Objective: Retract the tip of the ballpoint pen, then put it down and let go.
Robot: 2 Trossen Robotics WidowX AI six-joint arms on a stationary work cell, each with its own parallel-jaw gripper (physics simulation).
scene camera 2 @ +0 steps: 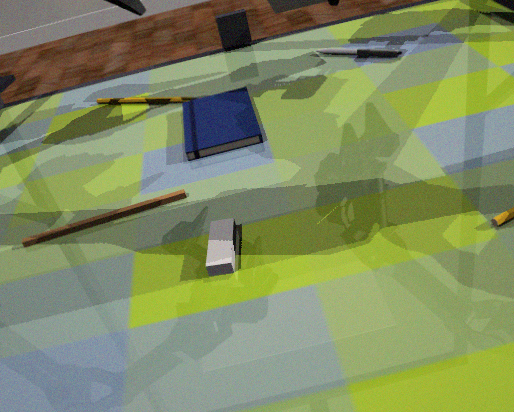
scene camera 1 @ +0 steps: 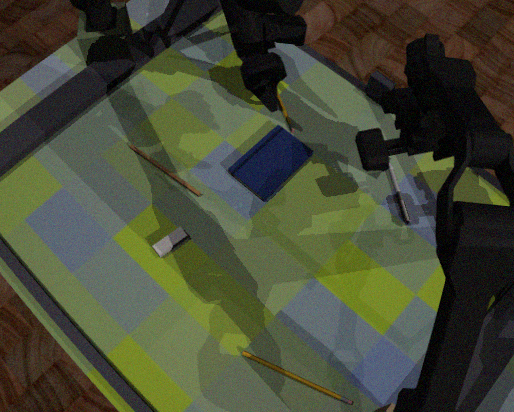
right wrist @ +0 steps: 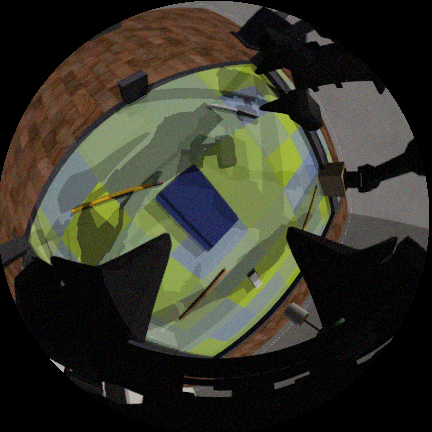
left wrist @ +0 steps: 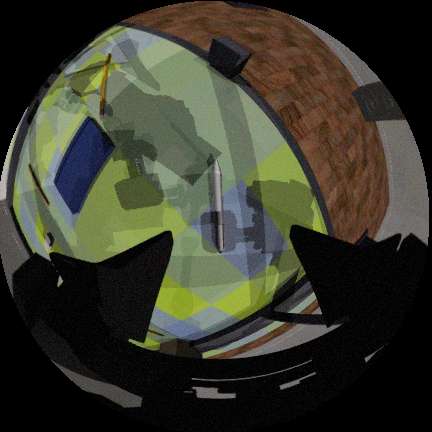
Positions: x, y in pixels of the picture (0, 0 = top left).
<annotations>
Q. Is the right gripper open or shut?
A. Open.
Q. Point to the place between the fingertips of the left gripper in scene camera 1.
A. At 408, 163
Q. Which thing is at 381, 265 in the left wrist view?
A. The left gripper.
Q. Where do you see a brown stick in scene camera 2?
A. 178, 195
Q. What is the right gripper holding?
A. Nothing.
</annotations>
